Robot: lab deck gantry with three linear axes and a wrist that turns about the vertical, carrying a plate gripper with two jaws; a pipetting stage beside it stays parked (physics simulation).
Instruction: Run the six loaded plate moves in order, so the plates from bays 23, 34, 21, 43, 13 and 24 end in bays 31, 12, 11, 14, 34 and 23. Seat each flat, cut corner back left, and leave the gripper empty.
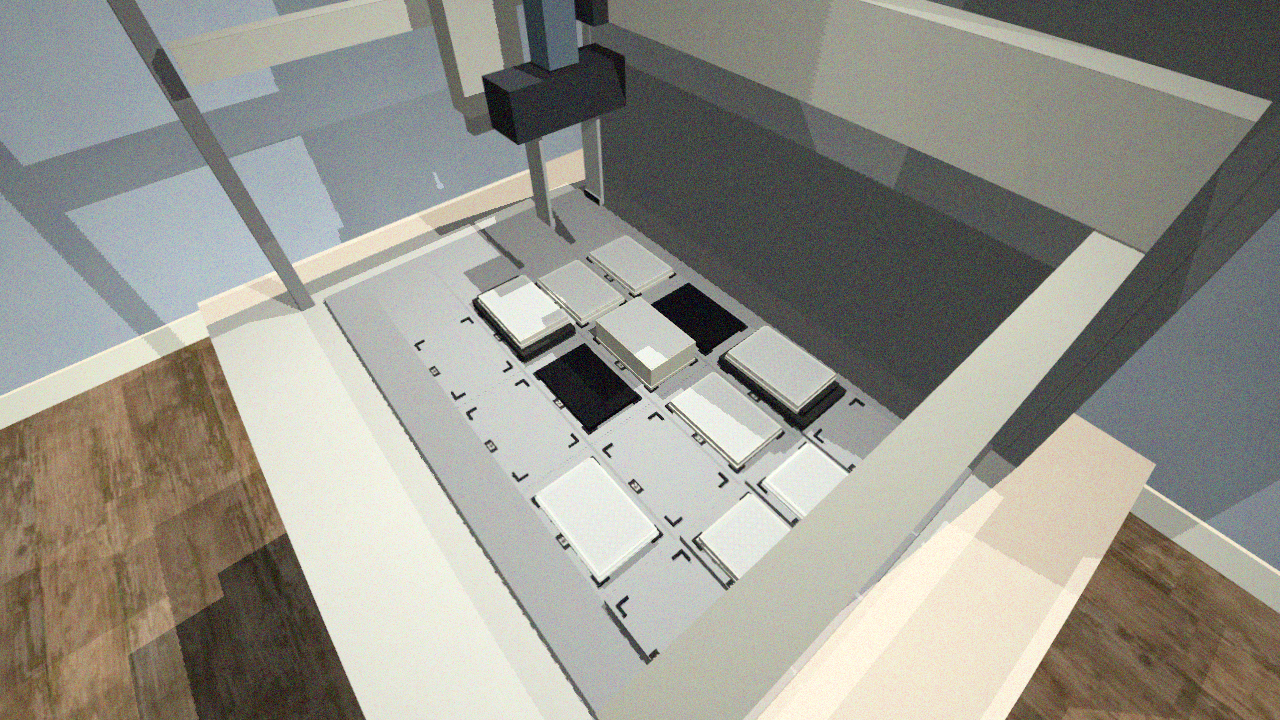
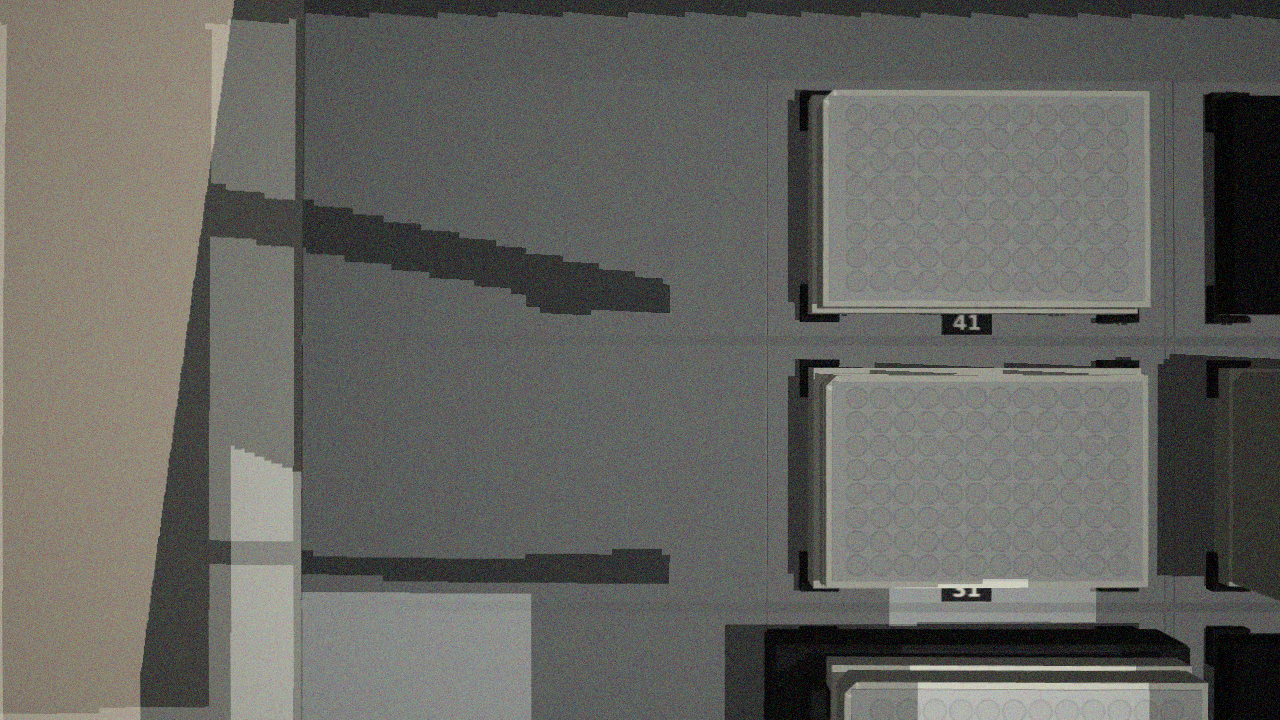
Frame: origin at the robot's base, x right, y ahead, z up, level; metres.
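Where they show: gripper, fingertip midpoint: [image 1: 571,209]; robot's base, origin of the base link: [image 1: 417,345].
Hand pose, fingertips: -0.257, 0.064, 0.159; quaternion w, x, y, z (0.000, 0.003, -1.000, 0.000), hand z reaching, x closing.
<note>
Things, the pixels of their top centre, and the offset from my fingertips, as dx, dy, dz. "*": a spot on its surface instead.
- pale plate, middle of its top: [image 2: 988,481] [image 1: 579,287] +0.000, +0.000, -0.145
- Bay 21's plate, middle of its top: [image 1: 522,305] +0.105, +0.001, -0.123
- bay 13, surface spot: [image 1: 597,517] * +0.216, +0.336, -0.145
- bay 24, surface spot: [image 1: 744,535] * +0.109, +0.461, -0.131
- bay 34, surface spot: [image 1: 805,479] * +0.005, +0.461, -0.131
- Bay 11, surface spot: [image 1: 460,358] * +0.219, +0.002, -0.159
- bay 12, surface spot: [image 1: 519,434] * +0.222, +0.172, -0.159
- bay 23, surface spot: [image 1: 666,465] * +0.105, +0.330, -0.159
- bay 14, surface spot: [image 1: 671,595] * +0.209, +0.454, -0.145
- taller block, middle of its top: [image 1: 644,330] +0.000, +0.164, -0.117
- Black pads fill bay 42, surface spot: [image 1: 698,317] * -0.104, +0.171, -0.152
- bay 22, surface spot: [image 1: 586,385] * +0.109, +0.168, -0.151
My gripper [image 1: 571,210] hangs at the back left, jaws apart and empty, away from the plates. A pale plate [image 1: 580,291] [image 2: 984,483] lies flat in bay 31, its cut corner back left. Bay 21's plate [image 1: 523,308] [image 2: 1029,707] sits on a black raised stand, and so does bay 43's plate [image 1: 780,367]. Plates lie in bay 13 [image 1: 597,517], bay 24 [image 1: 744,535] and bay 34 [image 1: 805,479]; the front beam partly hides the last two. Bay 11 [image 1: 460,358], bay 12 [image 1: 519,434], bay 23 [image 1: 666,465] and bay 14 [image 1: 671,595] hold no plate.
Another plate [image 1: 630,262] [image 2: 984,201] lies in bay 41. A taller block [image 1: 644,335] stands in bay 32, and a plate [image 1: 723,416] lies in bay 33. Black pads fill bay 42 [image 1: 698,317] and bay 22 [image 1: 586,385]. A frame beam [image 1: 895,447] crosses the front right.
</note>
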